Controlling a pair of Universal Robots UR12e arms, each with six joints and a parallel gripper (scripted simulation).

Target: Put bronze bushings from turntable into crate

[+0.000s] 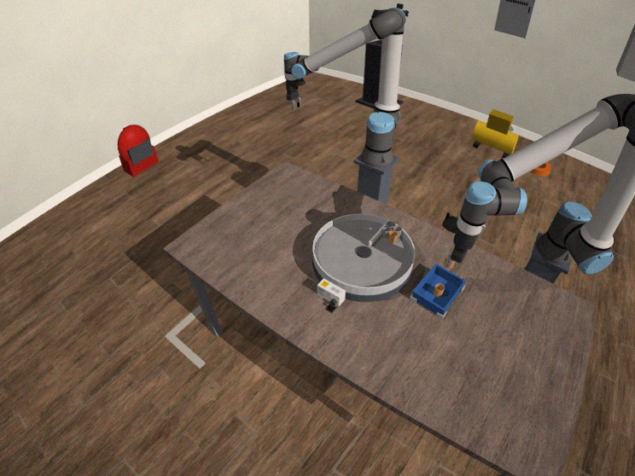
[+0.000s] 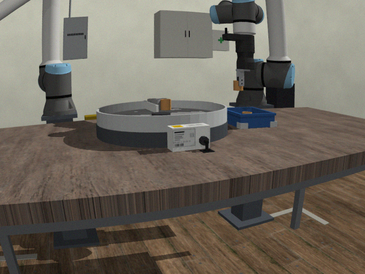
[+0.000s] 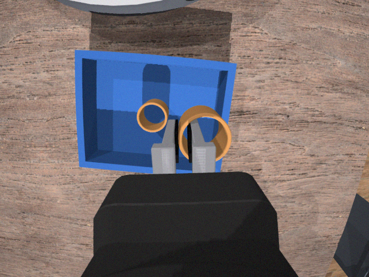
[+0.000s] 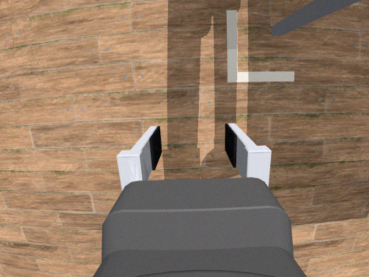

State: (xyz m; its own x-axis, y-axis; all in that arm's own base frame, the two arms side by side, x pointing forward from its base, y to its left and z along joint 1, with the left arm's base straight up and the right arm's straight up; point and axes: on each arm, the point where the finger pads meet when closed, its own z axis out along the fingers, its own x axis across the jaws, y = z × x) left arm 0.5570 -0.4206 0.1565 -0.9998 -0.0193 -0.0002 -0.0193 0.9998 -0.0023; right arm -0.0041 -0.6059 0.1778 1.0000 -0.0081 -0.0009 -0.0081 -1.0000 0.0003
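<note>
Now: the blue crate 13 cm below my left hand, 4 cm ahead of it and 1 cm to the left of it. Also, from my left hand: turntable: 32 cm to the right, 10 cm below, 10 cm ahead.
</note>
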